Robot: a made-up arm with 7 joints. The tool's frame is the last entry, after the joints.
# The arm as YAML. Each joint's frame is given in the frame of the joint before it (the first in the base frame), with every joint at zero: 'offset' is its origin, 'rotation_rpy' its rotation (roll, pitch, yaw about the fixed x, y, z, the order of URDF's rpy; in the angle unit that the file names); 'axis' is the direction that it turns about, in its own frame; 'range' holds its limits. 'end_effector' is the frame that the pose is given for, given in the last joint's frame.
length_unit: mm
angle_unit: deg
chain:
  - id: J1
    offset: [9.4, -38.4, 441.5]
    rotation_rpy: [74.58, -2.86, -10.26]
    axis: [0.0, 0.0, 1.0]
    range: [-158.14, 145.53]
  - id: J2
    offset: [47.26, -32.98, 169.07]
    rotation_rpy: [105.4, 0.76, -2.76]
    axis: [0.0, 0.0, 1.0]
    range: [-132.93, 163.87]
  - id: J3
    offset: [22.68, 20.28, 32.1]
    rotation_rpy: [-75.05, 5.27, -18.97]
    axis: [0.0, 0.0, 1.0]
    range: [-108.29, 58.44]
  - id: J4
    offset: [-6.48, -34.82, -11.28]
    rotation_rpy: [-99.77, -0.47, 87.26]
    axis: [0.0, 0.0, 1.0]
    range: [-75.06, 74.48]
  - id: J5
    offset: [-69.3, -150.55, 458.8]
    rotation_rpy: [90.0, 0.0, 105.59]
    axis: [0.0, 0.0, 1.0]
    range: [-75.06, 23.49]
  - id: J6
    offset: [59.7, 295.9, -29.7]
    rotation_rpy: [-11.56, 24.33, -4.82]
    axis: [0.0, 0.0, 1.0]
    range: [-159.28, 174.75]
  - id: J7
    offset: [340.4, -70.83, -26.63]
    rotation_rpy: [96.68, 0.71, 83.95]
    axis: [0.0, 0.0, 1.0]
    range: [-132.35, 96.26]
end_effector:
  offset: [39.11, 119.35, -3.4]
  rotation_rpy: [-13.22, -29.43, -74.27]
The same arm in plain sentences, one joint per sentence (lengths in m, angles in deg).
The arm has seven revolute joints in a row. What follows holds with every joint at zero, and every direction is one of the base frame's. The first joint lies 0.0094 m along +x and 0.0384 m along -y and 0.4415 m along +z from the base frame's origin and turns about the direction (-0.184801, -0.946205, 0.265601), from -158.14 to 145.53 deg. The second joint lies 0.0152 m along +x and 0.1773 m along -y and 0.0155 m along +z from the first joint and turns about the direction (-0.0001, 0, -1), from -132.93 to 163.87 deg. The third joint lies 0.0187 m along +x and 0.024 m along -y and 0.0321 m along -z from the second joint and turns about the direction (0.169704, -0.95142, -0.256905), from -108.29 to 58.44 deg. The fourth joint lies 0.0066 m along -x and 0.0191 m along +y and 0.0312 m along -z from the third joint and turns about the direction (-1, 0, -0.0001), from -75.06 to 74.48 deg. The fifth joint lies 0.4588 m along -x and 0.1264 m along -y and 0.1073 m along -z from the fourth joint and turns about the direction (-0.0001, 0.0001, 1), from -75.06 to 23.49 deg. The sixth joint lies 0.2959 m along -x and 0.0597 m along +y and 0.0297 m along -z from the fifth joint and turns about the direction (-0.165893, 0.419083, 0.892664), from -159.28 to 174.75 deg. The seventh joint lies 0.1001 m along +x and 0.2979 m along +y and 0.1511 m along -z from the sixth joint and turns about the direction (0.199297, 0.847887, -0.491292), from -132.35 to 96.26 deg. The tool frame, which is the frame that the pose is given for, lies 0.0571 m along -x and 0.063 m along +y and 0.0925 m along +z from the seventh joint; its axes are the base frame's turned by roll -89.99, pitch 90 and yaw 0 deg (as in URDF: about the fixed x, then y, then z).
